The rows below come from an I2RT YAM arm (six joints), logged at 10 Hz.
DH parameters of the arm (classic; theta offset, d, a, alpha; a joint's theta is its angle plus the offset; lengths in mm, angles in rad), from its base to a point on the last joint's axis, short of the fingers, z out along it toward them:
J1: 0 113.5 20 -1.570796
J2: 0 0 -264 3.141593
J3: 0.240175 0 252.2 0
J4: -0.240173 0 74 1.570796
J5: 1.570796 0 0 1.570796
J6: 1.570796 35.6 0 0
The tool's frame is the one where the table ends.
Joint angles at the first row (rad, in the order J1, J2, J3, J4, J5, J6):
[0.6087 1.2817 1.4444 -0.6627 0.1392 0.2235]
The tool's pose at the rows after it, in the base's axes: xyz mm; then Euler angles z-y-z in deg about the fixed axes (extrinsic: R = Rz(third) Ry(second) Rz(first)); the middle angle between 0 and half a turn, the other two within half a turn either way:
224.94 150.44 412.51 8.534 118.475 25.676
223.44 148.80 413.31 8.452 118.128 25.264
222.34 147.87 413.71 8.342 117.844 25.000
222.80 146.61 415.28 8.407 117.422 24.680
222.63 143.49 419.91 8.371 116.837 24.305
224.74 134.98 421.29 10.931 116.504 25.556
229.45 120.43 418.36 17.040 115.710 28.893
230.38 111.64 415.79 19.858 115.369 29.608
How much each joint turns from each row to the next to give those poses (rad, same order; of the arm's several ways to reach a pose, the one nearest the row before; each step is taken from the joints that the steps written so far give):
[-0.0008 -0.0072 -0.0062 -0.0034 0.0011 0.0021]
[-0.0011 -0.0082 -0.0044 0.0019 0.0058 0.0007]
[0.0001 -0.0059 -0.0041 0.0029 0.0046 -0.0004]
[-0.0047 -0.0010 0.0030 0.0032 0.0013 0.0004]
[-0.0096 -0.0027 0.0141 -0.0061 -0.0019 -0.0036]
[-0.0386 -0.0106 -0.0043 0.0028 -0.0536 0.0164]
[-0.0736 -0.0206 -0.0321 0.0277 -0.1180 0.0479]
[-0.0386 -0.0163 -0.0233 0.0119 -0.0462 0.0274]

